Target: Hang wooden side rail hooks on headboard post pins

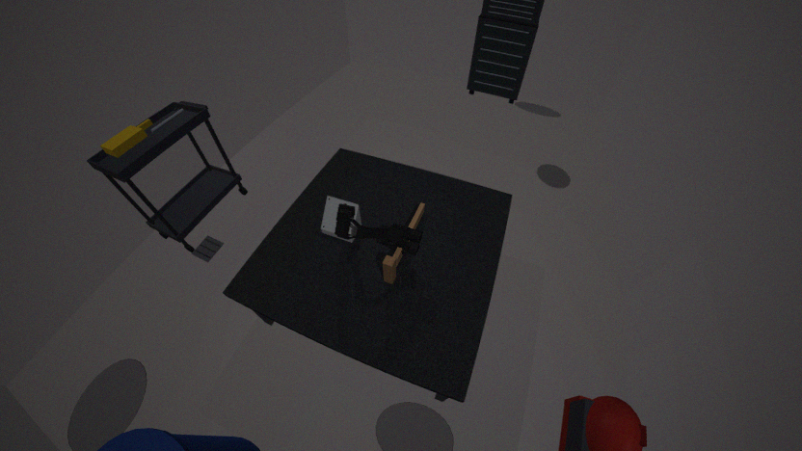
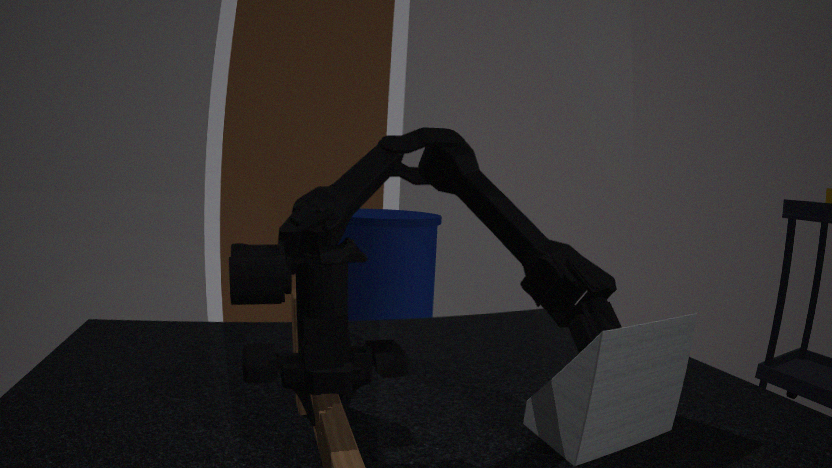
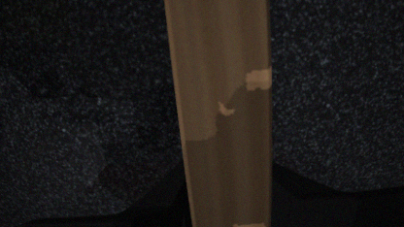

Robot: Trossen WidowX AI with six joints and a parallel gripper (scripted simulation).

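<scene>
Right now my gripper tip is 13 cm to the left of the wooden headboard post, 4 cm below it and 1 cm past it.
</scene>
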